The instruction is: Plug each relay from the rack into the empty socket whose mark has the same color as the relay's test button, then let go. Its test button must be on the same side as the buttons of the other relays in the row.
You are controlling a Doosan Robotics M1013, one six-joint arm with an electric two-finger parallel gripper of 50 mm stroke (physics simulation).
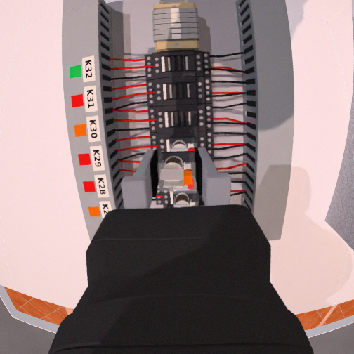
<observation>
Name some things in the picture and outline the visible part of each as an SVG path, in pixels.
My gripper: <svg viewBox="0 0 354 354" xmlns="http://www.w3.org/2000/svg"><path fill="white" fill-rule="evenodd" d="M314 353L298 317L287 309L270 282L270 244L246 206L230 204L231 178L228 172L217 171L205 147L194 147L198 194L203 197L204 206L150 208L152 197L156 196L158 184L157 149L146 150L133 176L124 176L120 184L124 209L112 209L107 212L96 233L93 235L86 249L88 286L72 313L60 322L51 347L48 350L48 354Z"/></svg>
A relay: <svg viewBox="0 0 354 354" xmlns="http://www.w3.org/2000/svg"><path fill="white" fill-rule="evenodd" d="M194 150L160 152L157 160L158 192L197 190Z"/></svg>
</observation>
